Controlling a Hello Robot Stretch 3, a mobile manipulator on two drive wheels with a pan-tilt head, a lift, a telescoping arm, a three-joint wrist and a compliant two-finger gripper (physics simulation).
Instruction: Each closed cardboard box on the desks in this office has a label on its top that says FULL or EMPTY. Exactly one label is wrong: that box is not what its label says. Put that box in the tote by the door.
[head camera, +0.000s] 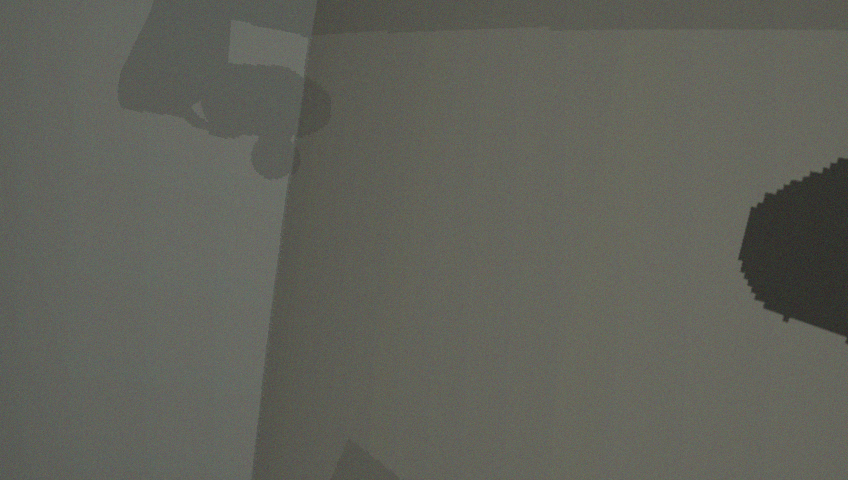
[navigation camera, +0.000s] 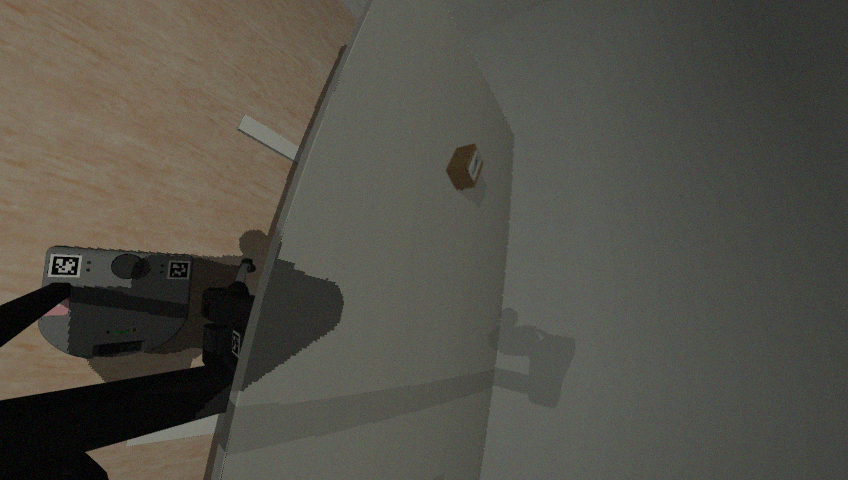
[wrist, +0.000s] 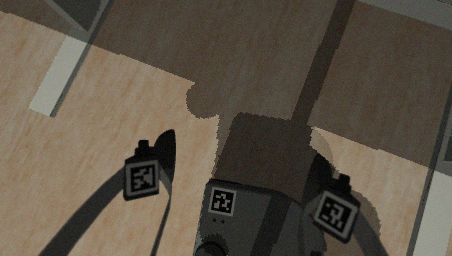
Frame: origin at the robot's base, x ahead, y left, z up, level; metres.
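Seen in the pictures: robot's base at its link origin: (navigation camera: 128, 265).
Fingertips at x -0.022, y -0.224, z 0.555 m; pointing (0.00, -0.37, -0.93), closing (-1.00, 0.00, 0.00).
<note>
Pixels of each thing's top centre, then the offset from my fingertips to it. "pt": a spot on its surface instead. Level surfaces: height alone.
- small brown closed cardboard box at its top centre: (navigation camera: 475, 164) dz +0.446, dx +0.320, dy -0.301 m
- grey desk at its surface level: dz +0.396 m
- white label at a spot on its surface: (navigation camera: 474, 165) pt dz +0.446, dx +0.317, dy -0.298 m
A small brown closed cardboard box (navigation camera: 461, 168) stands on the grey desk (navigation camera: 380, 208) (head camera: 505, 208), towards the wall side in the navigation view. A white label (navigation camera: 474, 165) shows on it, but its word is too small to read. My gripper (wrist: 240, 159) is open, with its two fingers wide apart and nothing between them; it points down over the floor and my base. In the navigation view the dark wrist parts are beside the desk's near edge, and the fingers are hard to make out. The tote does not show.
The wall (navigation camera: 624, 237) (head camera: 136, 297) rises behind the desk. My base (navigation camera: 127, 303) (wrist: 250, 220) stands on the wood floor beside the desk edge. White desk feet (navigation camera: 267, 137) (wrist: 60, 77) reach out over the floor. My black arm (navigation camera: 119, 404) crosses the lower left. Shadows lie on desk and wall.
</note>
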